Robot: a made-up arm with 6 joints.
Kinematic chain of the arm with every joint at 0, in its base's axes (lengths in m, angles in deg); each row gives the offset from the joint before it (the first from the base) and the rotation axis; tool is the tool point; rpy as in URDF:
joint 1: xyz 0 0 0.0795 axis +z
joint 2: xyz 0 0 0 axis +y
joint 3: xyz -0.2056 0 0.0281 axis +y
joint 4: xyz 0.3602 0 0.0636 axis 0.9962 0 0.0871
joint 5: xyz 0 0 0 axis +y
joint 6: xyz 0.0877 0 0.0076 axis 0.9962 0 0.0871
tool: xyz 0 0 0 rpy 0 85 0
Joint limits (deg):
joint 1: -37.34..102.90
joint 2: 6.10..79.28
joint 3: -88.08..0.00
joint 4: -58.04..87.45
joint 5: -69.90..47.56
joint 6: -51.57..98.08
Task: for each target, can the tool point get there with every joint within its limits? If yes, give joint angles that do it. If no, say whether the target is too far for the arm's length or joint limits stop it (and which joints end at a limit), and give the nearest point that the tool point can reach.
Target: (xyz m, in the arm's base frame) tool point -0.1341 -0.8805 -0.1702
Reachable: no: too far | nearest point 0.1595 -0.2255 0.0007 | short by 0.738 m
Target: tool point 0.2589 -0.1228 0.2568
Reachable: yes | joints -23.07 30.06 -26.99 76.14 -7.79 84.63
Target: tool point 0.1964 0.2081 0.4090
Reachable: yes | joints 50.91 43.01 -52.58 38.66 -22.77 55.97
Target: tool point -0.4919 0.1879 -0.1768
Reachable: no: joint limits stop it (at a limit: joint 1, joint 2, joint 4, joint 5) | nearest point -0.1129 0.2020 -0.0686 | short by 0.394 m
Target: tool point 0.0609 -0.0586 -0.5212
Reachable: no: joint limits stop it (at a limit: joint 1, joint 2, joint 3) | nearest point 0.0882 -0.0696 -0.1431 | short by 0.379 m
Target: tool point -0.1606 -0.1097 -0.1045
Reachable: no: joint limits stop it (at a limit: joint 1, joint 2, joint 3, joint 5) | nearest point 0.0442 -0.0912 -0.1250 | short by 0.207 m
